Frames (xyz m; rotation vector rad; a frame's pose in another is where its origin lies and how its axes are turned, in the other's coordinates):
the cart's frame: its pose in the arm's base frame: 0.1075 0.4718 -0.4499 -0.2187 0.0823 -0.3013
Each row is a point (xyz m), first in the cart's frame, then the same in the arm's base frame.
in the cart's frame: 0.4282 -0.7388 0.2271
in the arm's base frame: 0.3300 -0.3004 -0.0826
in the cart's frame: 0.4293 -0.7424 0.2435
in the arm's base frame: 0.3319 -0.3008 -0.0659
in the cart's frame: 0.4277 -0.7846 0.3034
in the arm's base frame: 0.3251 -0.3276 0.0020
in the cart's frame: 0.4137 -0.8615 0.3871
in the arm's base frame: 0.2993 -0.3782 0.1014
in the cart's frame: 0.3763 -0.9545 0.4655
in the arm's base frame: 0.2460 -0.4377 0.2005
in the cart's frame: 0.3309 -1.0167 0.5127
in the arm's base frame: 0.1904 -0.4724 0.2626
